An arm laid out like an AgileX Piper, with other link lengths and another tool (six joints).
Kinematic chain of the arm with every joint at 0, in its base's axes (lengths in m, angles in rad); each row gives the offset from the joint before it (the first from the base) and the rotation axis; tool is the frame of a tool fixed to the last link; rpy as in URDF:
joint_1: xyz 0 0 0.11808 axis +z
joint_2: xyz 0 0 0 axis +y
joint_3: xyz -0.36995 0 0.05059 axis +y
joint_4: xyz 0.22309 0 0.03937 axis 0.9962 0 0.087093
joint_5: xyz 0 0 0 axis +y
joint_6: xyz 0.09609 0 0.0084 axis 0.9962 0 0.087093
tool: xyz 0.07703 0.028 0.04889 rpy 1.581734 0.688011 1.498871
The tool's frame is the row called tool.
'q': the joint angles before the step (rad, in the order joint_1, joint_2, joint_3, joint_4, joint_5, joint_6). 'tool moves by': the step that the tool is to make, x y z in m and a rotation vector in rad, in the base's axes. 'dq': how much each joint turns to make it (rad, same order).
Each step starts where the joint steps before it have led.
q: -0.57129, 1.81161, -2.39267, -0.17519, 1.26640, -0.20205
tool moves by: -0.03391, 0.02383, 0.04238, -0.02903, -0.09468, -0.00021
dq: -0.00001, -0.09237, 0.00005, 0.01445, -0.00003, 0.01881
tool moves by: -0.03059, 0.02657, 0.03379, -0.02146, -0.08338, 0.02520
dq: 0.00002, -0.08145, -0.00006, 0.03628, 0.00003, 0.00201
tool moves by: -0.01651, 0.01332, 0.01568, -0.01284, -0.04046, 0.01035
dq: -0.00004, -0.04081, 0.00006, 0.01457, -0.00003, 0.00175
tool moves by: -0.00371, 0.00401, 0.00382, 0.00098, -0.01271, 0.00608
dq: 0.00006, -0.00989, -0.00009, 0.00884, 0.00005, 0.00228
